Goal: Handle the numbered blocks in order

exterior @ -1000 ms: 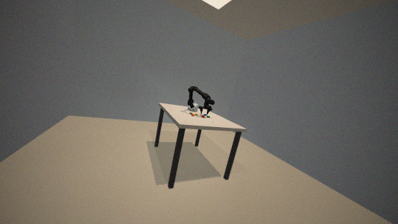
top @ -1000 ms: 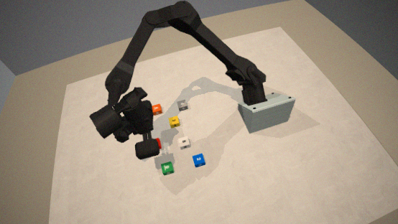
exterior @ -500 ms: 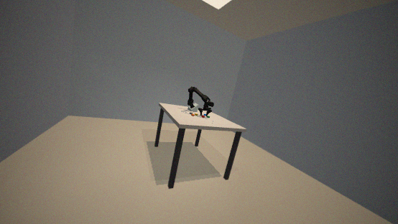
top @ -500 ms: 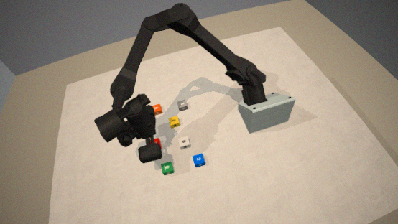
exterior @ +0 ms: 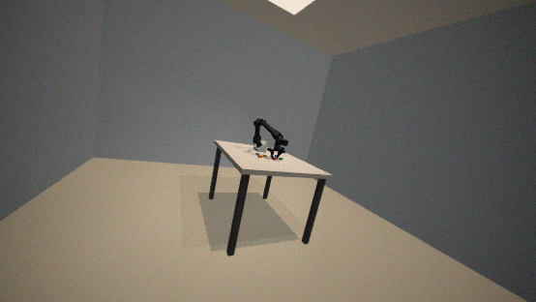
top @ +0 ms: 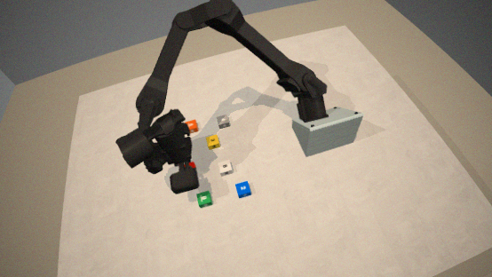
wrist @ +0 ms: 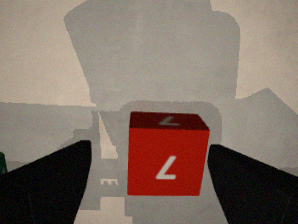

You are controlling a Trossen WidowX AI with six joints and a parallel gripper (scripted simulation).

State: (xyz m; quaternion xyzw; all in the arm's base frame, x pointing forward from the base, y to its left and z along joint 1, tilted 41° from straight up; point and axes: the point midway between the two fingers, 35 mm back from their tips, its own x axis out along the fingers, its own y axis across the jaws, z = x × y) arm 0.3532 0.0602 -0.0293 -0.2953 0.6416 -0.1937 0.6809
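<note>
Right now the white block is 100 mm behind my gripper tip and 10 mm to the left of it. Also, from my gripper tip: yellow block 80 mm to the right, 70 mm behind; then green block 90 mm to the left, 30 mm behind; then red block 10 mm to the right.
</note>
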